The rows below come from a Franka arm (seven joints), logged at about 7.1 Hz.
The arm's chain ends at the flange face. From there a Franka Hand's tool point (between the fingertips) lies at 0.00 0.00 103.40 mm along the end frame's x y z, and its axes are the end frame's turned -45 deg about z.
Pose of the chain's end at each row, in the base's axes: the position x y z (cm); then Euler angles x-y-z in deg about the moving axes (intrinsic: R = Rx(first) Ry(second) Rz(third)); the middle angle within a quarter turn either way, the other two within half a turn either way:
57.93 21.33 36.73 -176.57 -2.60 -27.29
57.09 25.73 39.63 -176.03 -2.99 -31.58
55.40 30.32 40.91 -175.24 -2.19 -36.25
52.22 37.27 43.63 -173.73 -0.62 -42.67
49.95 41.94 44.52 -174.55 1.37 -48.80
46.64 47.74 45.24 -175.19 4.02 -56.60
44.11 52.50 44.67 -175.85 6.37 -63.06
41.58 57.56 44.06 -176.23 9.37 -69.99
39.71 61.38 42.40 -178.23 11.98 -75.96
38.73 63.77 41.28 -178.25 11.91 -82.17
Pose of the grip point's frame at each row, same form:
57.46 21.95 26.42 -176.57 -2.60 -72.29
56.55 26.44 29.33 -176.03 -2.99 -76.58
55.00 31.18 30.61 -175.24 -2.19 -81.25
52.11 38.40 33.35 -173.73 -0.62 -87.67
50.20 42.92 34.23 -174.55 1.37 -93.80
47.36 48.60 34.96 -175.19 4.02 -101.60
45.26 53.24 34.42 -175.85 6.37 -108.06
43.26 58.23 33.88 -176.23 9.37 -114.99
41.86 61.69 32.29 -178.23 11.98 -120.96
40.86 64.08 31.17 -178.25 11.91 -127.17

